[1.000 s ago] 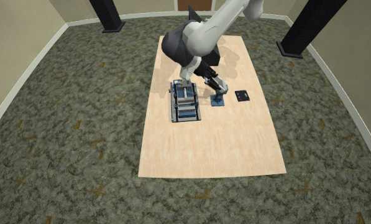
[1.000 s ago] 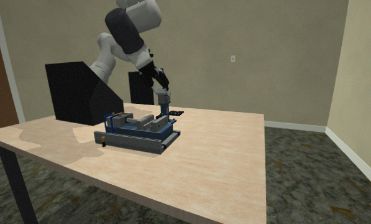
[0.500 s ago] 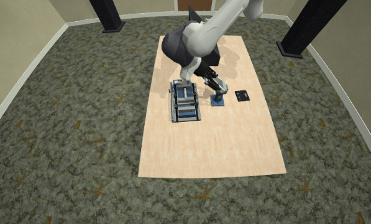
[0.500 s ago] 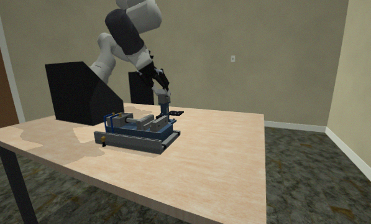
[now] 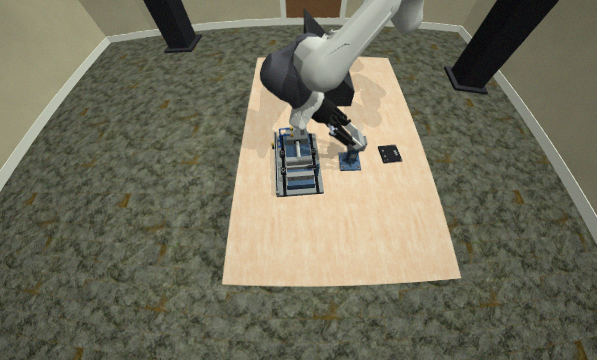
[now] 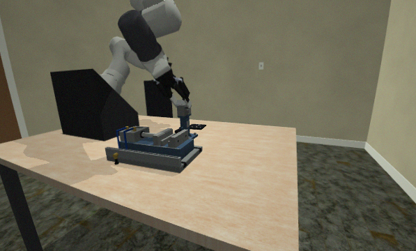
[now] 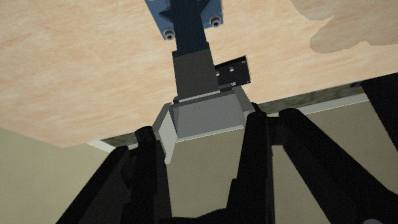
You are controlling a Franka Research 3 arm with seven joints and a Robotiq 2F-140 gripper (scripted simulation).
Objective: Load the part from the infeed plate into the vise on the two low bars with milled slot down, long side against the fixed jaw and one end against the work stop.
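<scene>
Right now my hand is 20 mm to the right of the grey part and 20 mm above it. From my hand the other things lie so: cylinder rod (200 mm to the right, 100 mm below, 10 mm ahead); then work stop (140 mm to the right, 90 mm below, 90 mm ahead); then moving jaw (190 mm to the right, 100 mm below, 60 mm ahead).
</scene>
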